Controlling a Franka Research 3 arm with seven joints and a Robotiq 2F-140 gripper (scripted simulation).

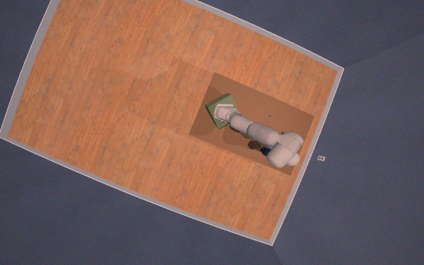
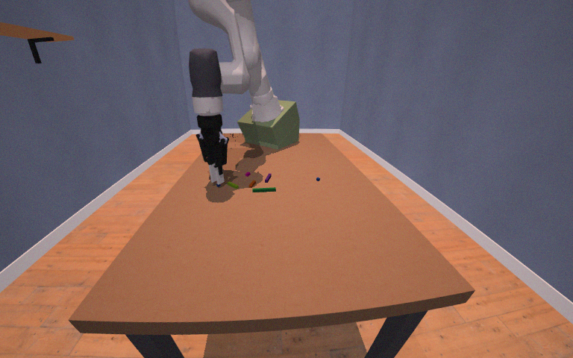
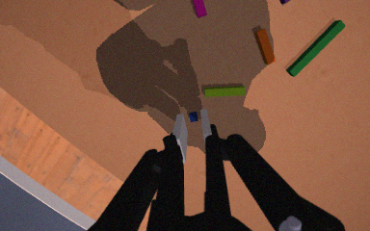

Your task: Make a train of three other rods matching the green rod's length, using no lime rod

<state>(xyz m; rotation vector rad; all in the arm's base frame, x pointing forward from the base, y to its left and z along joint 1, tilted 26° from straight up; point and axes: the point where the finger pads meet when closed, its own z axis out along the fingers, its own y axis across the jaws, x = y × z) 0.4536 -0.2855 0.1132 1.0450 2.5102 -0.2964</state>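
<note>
My hand is 2 cm short of the lime rod, 5 cm to the right of it and 5 cm above it. Also, from my hand: green rod (8 cm ahead, 15 cm to the left, 5 cm below); then orange rod (3 cm ahead, 12 cm to the left, 5 cm below); then magenta rod (6 cm behind, 12 cm to the left, 5 cm below).
</note>
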